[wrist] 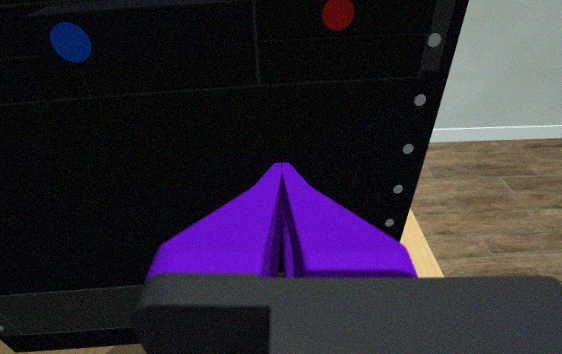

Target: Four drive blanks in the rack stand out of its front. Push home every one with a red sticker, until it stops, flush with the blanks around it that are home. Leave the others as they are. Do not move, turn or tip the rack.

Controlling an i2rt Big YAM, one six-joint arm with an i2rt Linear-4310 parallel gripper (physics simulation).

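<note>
The black rack [150, 150] fills most of the wrist view. A blank with a red sticker [338, 14] is at the top, right of centre, near the rack's right edge. A blank with a blue sticker [71, 42] is at the top left. Both blanks are very dark, and I cannot tell how far either stands out. My gripper [281, 176] is shut and empty, with its purple fingertips together in front of the plain black part of the rack, below and between the two stickers. Whether the tips touch the rack cannot be told. The other blanks are out of view or too dark to make out.
A column of grey round screws [420, 100] runs down the rack's right edge. The rack's bottom ledge [70, 307] shows at lower left. A light wooden surface [419, 250] shows at the rack's lower right. Beyond are a brown plank floor [490, 200] and a pale wall [505, 65].
</note>
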